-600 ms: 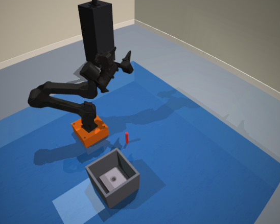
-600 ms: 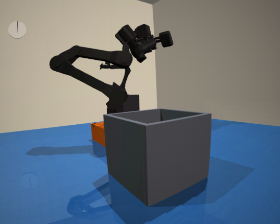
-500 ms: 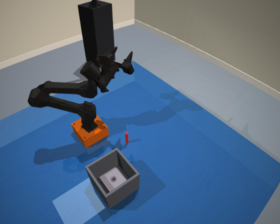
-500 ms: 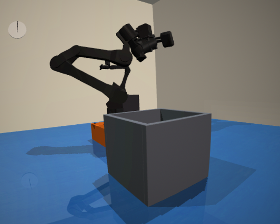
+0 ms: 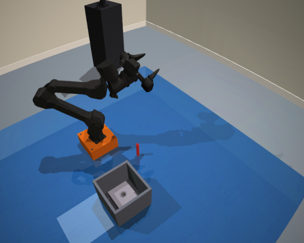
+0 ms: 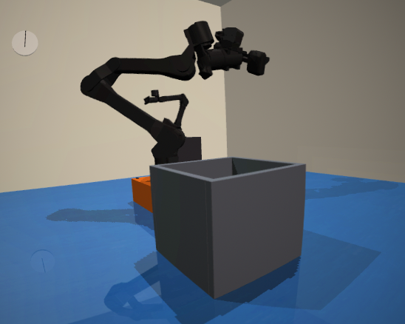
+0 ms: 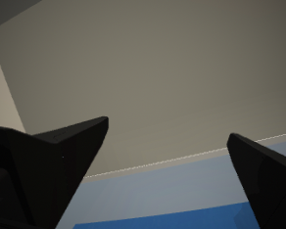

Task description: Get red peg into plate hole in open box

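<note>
The red peg lies 7 cm ahead of my gripper tip, 17 cm to the right of it and 37 cm below it. Also, from my gripper tip: light grey plate: 19 cm ahead, 38 cm to the right, 36 cm below.
</note>
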